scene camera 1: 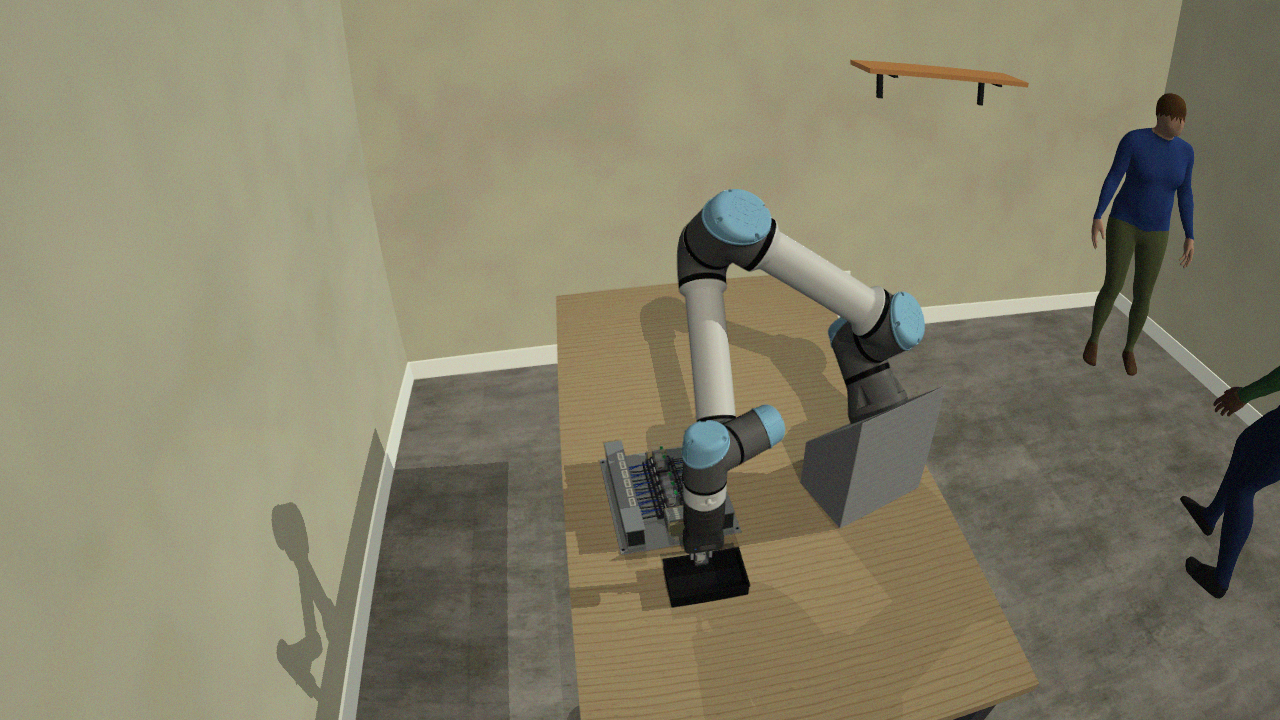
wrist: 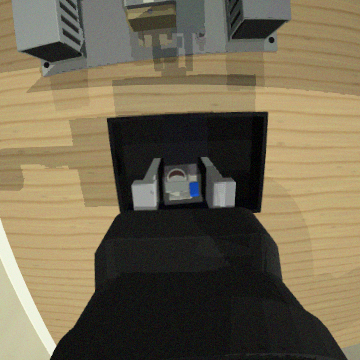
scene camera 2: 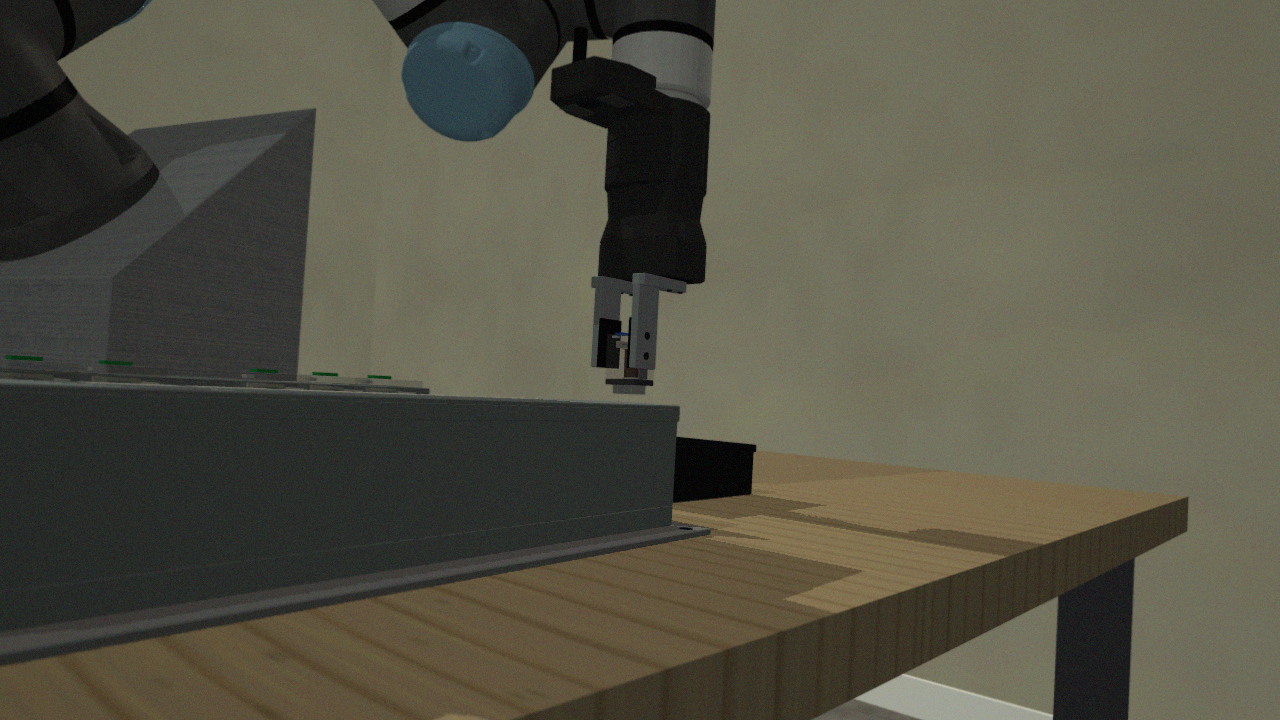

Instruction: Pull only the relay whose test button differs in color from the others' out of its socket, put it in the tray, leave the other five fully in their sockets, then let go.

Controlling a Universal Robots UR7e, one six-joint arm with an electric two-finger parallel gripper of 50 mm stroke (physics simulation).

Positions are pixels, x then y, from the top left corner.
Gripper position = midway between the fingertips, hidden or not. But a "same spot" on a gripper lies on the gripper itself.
Labels:
my gripper: scene camera 1 700, 554; wrist; scene camera 2
same spot on my gripper: (scene camera 2: 642, 336) = (wrist: 149, 165)

